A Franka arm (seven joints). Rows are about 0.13 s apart.
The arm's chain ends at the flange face. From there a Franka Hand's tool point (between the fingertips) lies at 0.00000 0.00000 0.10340 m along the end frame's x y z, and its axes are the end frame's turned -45 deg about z.
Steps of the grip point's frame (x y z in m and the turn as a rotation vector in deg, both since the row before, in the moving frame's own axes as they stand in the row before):
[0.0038, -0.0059, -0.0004, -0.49, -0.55, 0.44]
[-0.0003, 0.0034, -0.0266, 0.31, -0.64, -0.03]
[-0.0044, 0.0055, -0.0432, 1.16, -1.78, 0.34]
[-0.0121, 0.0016, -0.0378, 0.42, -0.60, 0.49]
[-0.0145, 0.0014, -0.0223, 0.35, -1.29, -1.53]
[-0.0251, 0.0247, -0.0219, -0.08, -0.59, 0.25]
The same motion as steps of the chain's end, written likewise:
[-0.0014, -0.0082, -0.0004, -0.74, -0.04, 0.44]
[0.0034, 0.0022, -0.0266, -0.23, -0.67, -0.03]
[0.0045, 0.0062, -0.0431, -0.44, -2.08, 0.34]
[-0.0061, 0.0095, -0.0378, -0.13, -0.72, 0.49]
[-0.0072, 0.0100, -0.0223, -0.66, -1.16, -1.53]
[0.0004, 0.0344, -0.0219, -0.47, -0.36, 0.25]

